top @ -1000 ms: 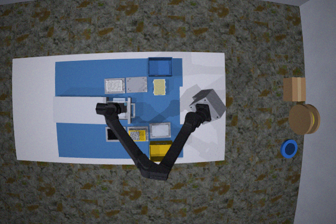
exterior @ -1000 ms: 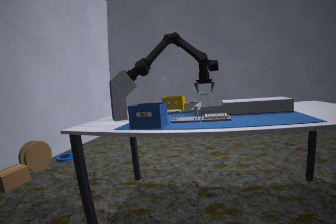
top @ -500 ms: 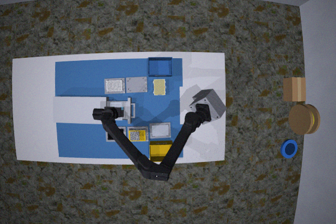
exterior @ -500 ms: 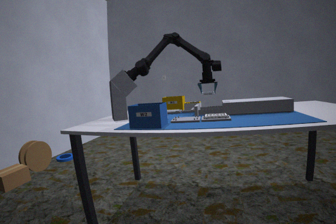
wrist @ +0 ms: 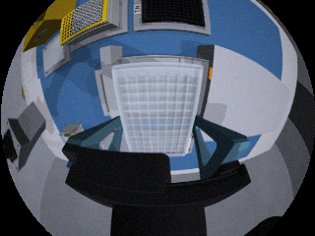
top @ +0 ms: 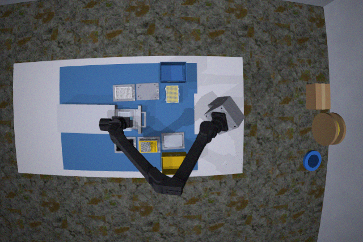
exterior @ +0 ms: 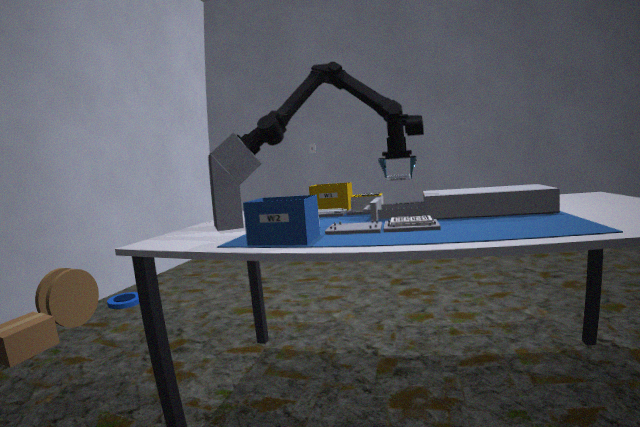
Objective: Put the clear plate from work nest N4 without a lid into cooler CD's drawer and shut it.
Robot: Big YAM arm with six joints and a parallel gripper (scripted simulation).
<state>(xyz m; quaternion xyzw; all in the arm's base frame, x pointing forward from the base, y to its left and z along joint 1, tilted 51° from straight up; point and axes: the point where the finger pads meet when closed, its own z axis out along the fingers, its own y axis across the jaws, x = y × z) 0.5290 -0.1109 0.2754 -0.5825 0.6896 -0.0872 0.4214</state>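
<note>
The clear plate lies right at my hand. Round my hand: drawer 40 mm ahead, 120 mm below; then black plate 20 mm ahead, 190 mm to the left, 130 mm below; then cooler CD 160 mm ahead, 10 mm to the left, 110 mm below.
</note>
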